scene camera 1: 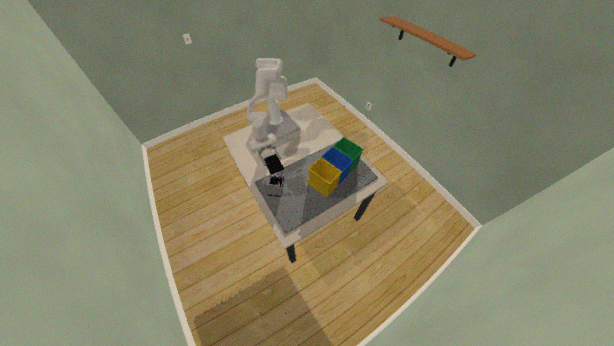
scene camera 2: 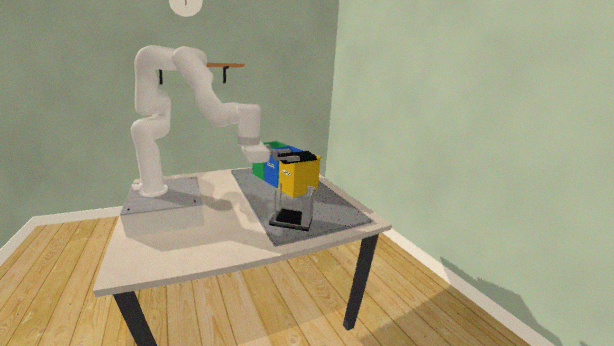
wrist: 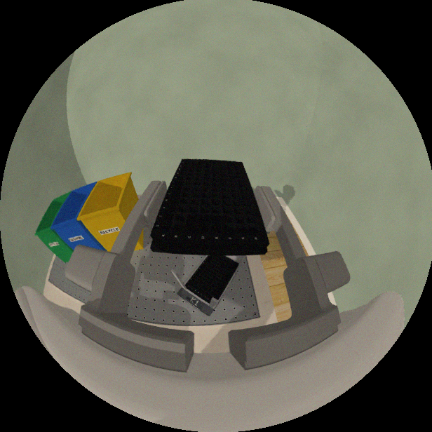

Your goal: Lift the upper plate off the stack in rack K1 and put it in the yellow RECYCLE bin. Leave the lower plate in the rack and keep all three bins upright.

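Pixels of known places: hand, tool point: [scene camera 1: 271, 159] [scene camera 2: 289, 155]; arm's base, link origin: [scene camera 1: 275, 120] [scene camera 2: 153, 191].
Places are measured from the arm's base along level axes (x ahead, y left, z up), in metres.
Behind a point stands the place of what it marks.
Observation:
My gripper [scene camera 1: 273, 159] @(x 0.517, y -0.276, z 0.195 m) [scene camera 2: 294, 155] @(x 0.517, y -0.276, z 0.195 m) [wrist: 210, 206] is shut on the black upper plate [scene camera 1: 273, 165] @(x 0.564, y -0.287, z 0.194 m) [scene camera 2: 305, 156] @(x 0.569, y -0.307, z 0.195 m) [wrist: 210, 220], gripping its two sides. The plate looks roughly level, high above the table and apart from the rack. Rack K1 [scene camera 2: 307, 207] @(x 0.559, y -0.367, z 0.018 m) [wrist: 195, 301] stands upright below it, turned at an angle in the wrist view. The black lower plate [scene camera 1: 276, 180] @(x 0.507, y -0.266, z -0.060 m) [scene camera 2: 290, 216] @(x 0.526, y -0.295, z -0.052 m) [wrist: 212, 277] lies in the rack. The yellow RECYCLE bin [scene camera 1: 325, 187] @(x 0.776, y -0.043, z 0.022 m) [scene camera 2: 300, 178] @(x 0.675, y -0.070, z 0.006 m) [wrist: 117, 222] stands upright, left of the held plate in the wrist view; its visible inside shows no plate.
The blue bin [scene camera 1: 337, 159] @(x 0.626, y 0.176, z 0.007 m) [scene camera 2: 271, 173] @(x 0.587, y 0.099, z -0.019 m) [wrist: 75, 227] and green bin [scene camera 1: 348, 147] @(x 0.593, y 0.305, z 0.030 m) [scene camera 2: 257, 170] @(x 0.551, y 0.237, z -0.046 m) [wrist: 47, 236] stand upright in a row beside the yellow one. The grey perforated mat [scene camera 2: 340, 210] @(x 0.782, y -0.277, z -0.085 m) [wrist: 160, 272] lies under the rack and bins on the table [scene camera 2: 200, 267] @(x 0.153, y -0.430, z -0.099 m).

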